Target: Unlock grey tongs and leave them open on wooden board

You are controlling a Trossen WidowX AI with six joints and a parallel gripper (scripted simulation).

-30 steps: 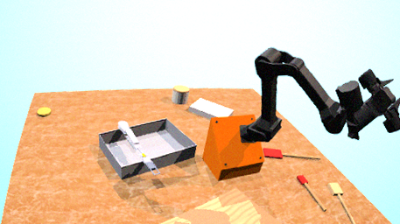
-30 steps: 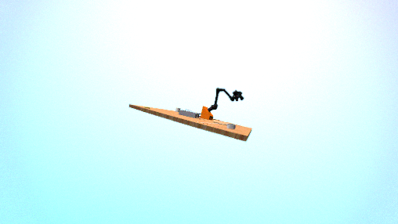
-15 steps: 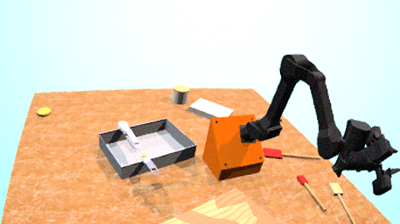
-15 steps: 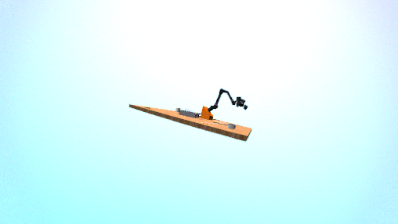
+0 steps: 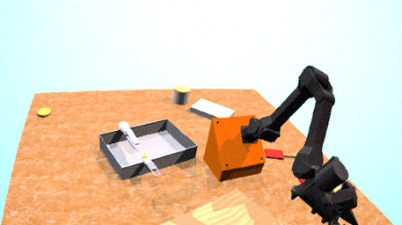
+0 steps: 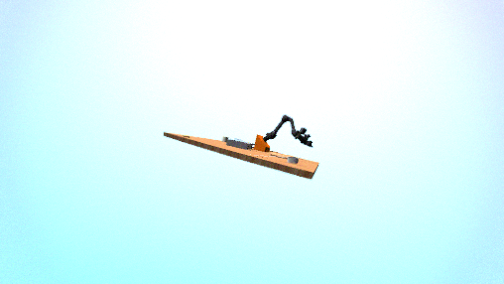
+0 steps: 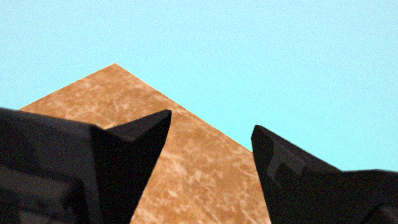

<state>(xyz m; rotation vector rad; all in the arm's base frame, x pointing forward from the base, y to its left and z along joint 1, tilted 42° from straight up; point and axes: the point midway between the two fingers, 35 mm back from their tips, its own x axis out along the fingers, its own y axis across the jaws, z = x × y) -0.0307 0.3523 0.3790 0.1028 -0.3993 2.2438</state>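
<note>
Right now my gripper tip is 420 mm short of the yellow lock piece, 530 mm to the left of it and 100 mm above it. Round my gripper tip: grey roasting tin (390 mm ahead, 630 mm to the right, 140 mm below); white block (30 mm ahead, 910 mm to the right, 150 mm below); wooden board (260 mm ahead, 220 mm to the right, 160 mm below).
</note>
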